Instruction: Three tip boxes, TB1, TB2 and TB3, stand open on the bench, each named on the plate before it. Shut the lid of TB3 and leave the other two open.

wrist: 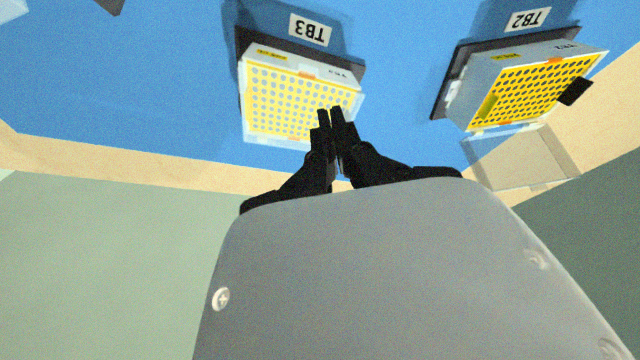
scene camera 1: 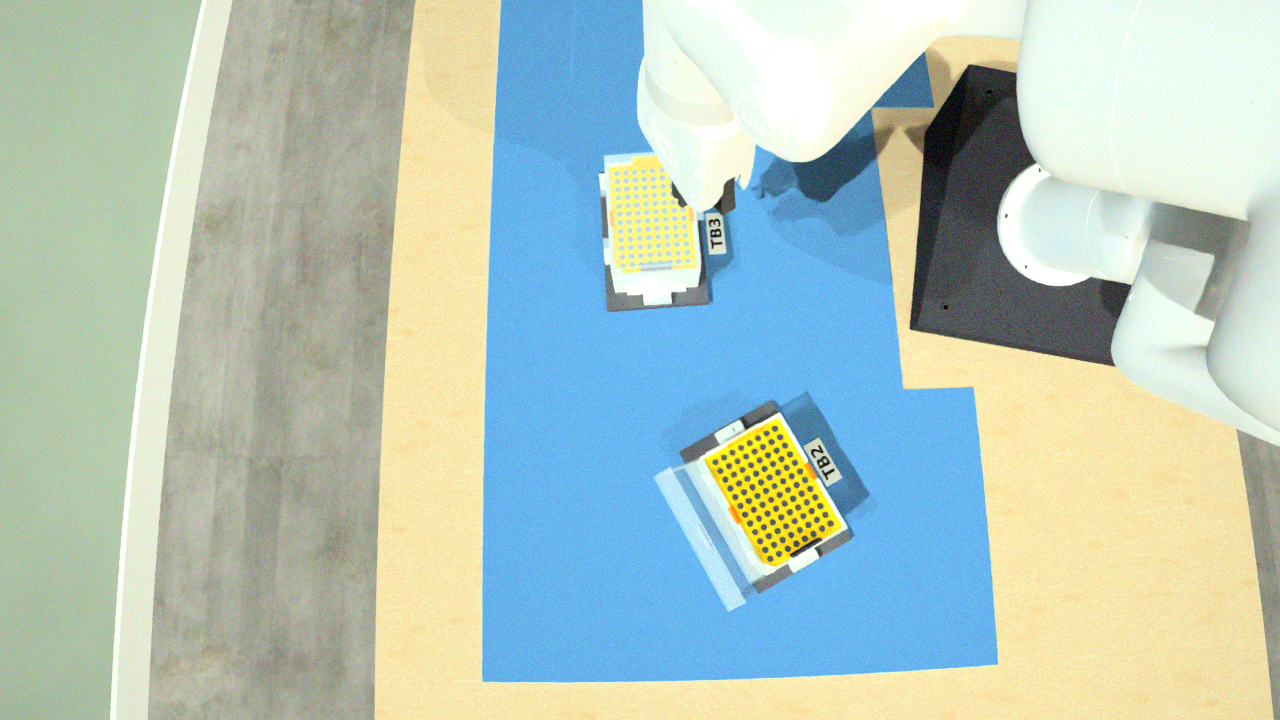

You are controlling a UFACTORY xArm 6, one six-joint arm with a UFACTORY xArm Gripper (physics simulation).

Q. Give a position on a clear lid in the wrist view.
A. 279,105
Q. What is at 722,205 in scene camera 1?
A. My gripper.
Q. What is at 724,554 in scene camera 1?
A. A clear lid.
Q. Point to a clear lid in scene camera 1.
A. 648,232
